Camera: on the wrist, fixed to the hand. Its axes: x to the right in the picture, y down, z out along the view.
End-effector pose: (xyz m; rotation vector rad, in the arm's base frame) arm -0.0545 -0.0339 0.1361 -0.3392 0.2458 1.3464
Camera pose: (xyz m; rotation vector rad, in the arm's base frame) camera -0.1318 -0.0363 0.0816 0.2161 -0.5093 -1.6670
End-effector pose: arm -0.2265 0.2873 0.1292 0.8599 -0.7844 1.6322
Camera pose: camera -0.3124 0.3136 0.0996 1.2014 0.7854 -1.3144
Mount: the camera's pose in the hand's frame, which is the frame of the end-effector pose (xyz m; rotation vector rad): 0.0016 0.0805 -0.0497 -0.3634 0.5848 3.0536
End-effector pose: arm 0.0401 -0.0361 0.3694 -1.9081 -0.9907 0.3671
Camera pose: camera 0.1103 -0.0845 0.3285 1.3699 -2.3558 -0.7432
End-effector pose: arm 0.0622 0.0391 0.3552 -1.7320 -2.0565 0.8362
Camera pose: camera 0.1539 0.0592 0.3437 2.1565 -1.6154 0.1027
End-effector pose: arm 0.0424 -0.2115 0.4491 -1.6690 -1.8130 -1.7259
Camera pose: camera 0.0740 -0.2700 0.5164 -1.1339 1.4227 -0.2580
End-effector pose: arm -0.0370 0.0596 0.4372 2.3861 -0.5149 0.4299
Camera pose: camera -0.0815 0.0346 0.5169 0.7928 2.6355 -1.4484
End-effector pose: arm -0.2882 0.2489 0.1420 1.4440 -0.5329 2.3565
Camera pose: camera -0.3643 0.2019 0.1111 0.7820 1.2428 -0.5241
